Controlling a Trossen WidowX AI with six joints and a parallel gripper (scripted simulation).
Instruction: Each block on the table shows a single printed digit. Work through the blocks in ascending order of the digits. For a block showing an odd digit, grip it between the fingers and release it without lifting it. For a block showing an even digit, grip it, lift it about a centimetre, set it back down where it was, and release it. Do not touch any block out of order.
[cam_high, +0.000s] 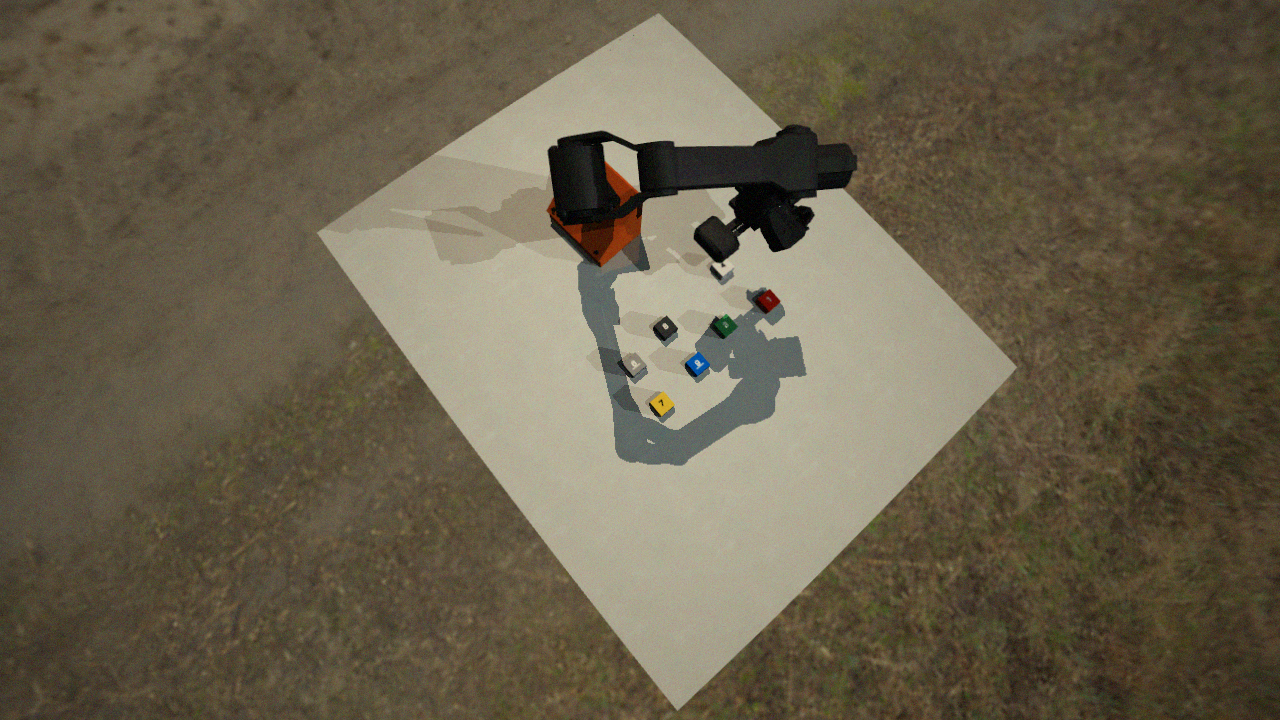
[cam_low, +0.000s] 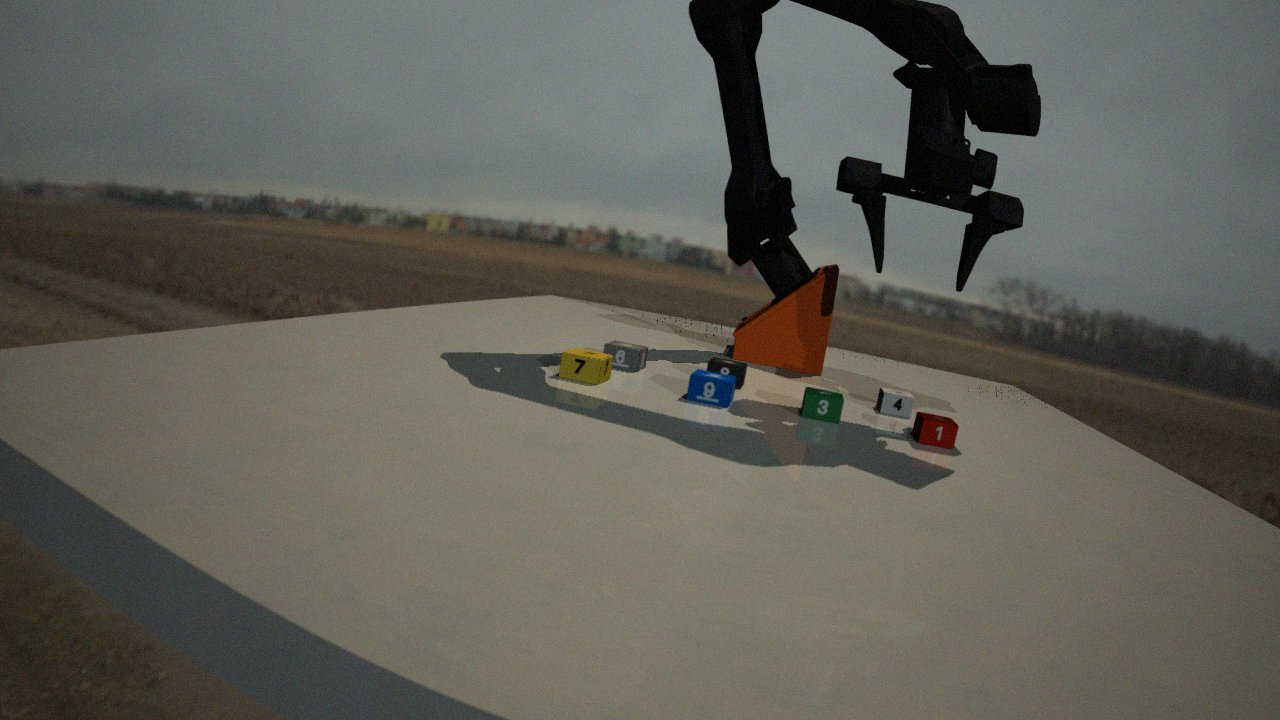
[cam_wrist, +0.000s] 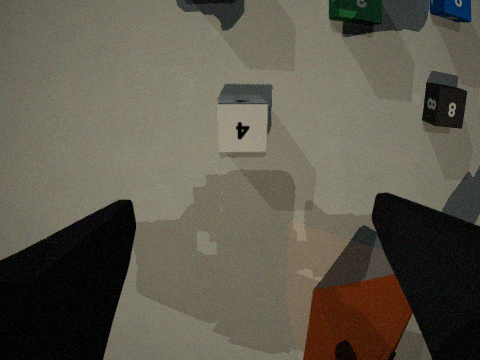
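Now: the red block 11 cm ahead of my gripper tip, 3 cm to the left of it and 12 cm below it. The rest, counted from my gripper tip: green block 3: 10 cm ahead, 7 cm to the right, 12 cm below; then white block: 12 cm below; then black block marked 8: 3 cm ahead, 17 cm to the right, 12 cm below.
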